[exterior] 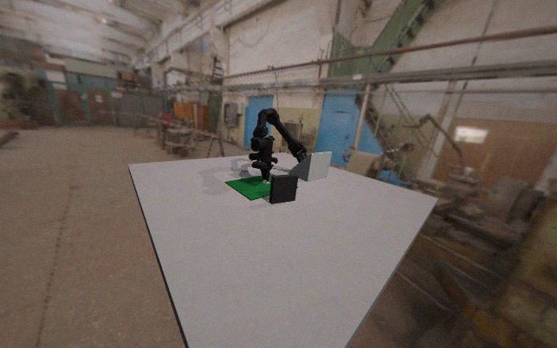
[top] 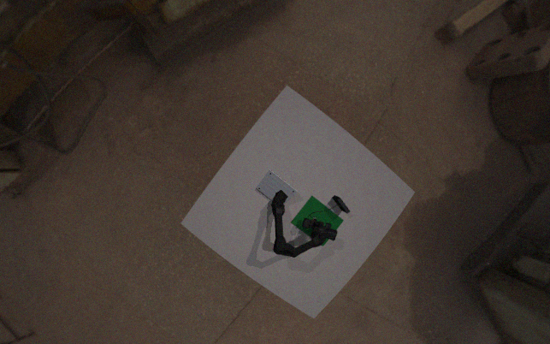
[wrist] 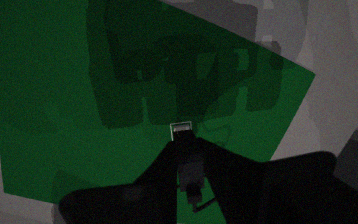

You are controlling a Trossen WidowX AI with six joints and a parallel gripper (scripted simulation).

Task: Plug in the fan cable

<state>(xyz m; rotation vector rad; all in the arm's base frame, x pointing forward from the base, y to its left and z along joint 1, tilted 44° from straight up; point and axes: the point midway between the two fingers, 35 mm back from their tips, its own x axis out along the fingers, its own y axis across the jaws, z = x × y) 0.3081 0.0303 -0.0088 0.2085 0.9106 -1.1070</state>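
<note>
My gripper tip is 20 mm short of the green board, 20 mm to the right of it and 40 mm above it. Also, from my gripper tip: dark plug: 10 mm to the left, 10 mm above; black fan: 30 mm ahead, 210 mm to the left, 30 mm above.
</note>
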